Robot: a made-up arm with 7 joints.
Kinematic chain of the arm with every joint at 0, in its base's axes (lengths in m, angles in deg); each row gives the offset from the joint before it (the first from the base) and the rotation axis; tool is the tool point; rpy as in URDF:
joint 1: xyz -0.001 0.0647 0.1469 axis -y
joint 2: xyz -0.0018 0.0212 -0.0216 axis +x
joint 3: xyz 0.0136 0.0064 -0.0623 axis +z
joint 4: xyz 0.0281 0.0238 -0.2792 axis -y
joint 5: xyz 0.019 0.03 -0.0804 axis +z
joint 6: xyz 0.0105 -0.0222 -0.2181 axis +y
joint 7: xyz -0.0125 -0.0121 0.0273 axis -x
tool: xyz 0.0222 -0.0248 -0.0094 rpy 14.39 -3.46 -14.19
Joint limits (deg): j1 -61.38..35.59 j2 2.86..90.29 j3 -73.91..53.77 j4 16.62..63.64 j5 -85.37..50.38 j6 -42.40..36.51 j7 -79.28..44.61
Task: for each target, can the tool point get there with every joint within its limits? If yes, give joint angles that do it. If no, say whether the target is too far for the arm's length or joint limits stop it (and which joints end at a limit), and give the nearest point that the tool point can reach.
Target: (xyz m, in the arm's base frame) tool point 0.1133 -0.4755 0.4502
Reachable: no: joint limits stop it (at a limit: joint 1, joint 2, joint 4, joint 5, joint 6, joint 7) | nearest point 0.3597 -0.1760 -0.1082 | short by 0.680 m
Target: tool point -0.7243 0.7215 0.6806
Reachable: no: too far | nearest point -0.0305 0.5836 0.4362 | short by 0.748 m
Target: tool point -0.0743 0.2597 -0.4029
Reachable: yes | joints -27.86 44.78 -55.70 51.05 27.52 13.87 -24.18
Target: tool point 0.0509 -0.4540 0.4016
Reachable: no: joint limits stop it (at a limit: joint 1, joint 2, joint 3, joint 4, joint 5, joint 6, joint 7) | nearest point 0.3596 -0.1761 -0.1083 | short by 0.658 m
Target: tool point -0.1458 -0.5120 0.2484
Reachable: no: joint limits stop it (at a limit: joint 1, joint 2, joint 3, joint 4, joint 6) | nearest point -0.3293 -0.1813 -0.1536 | short by 0.552 m
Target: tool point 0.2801 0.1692 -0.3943
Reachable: yes | joints 8.12 22.90 -39.50 47.74 -51.18 -14.51 -36.88
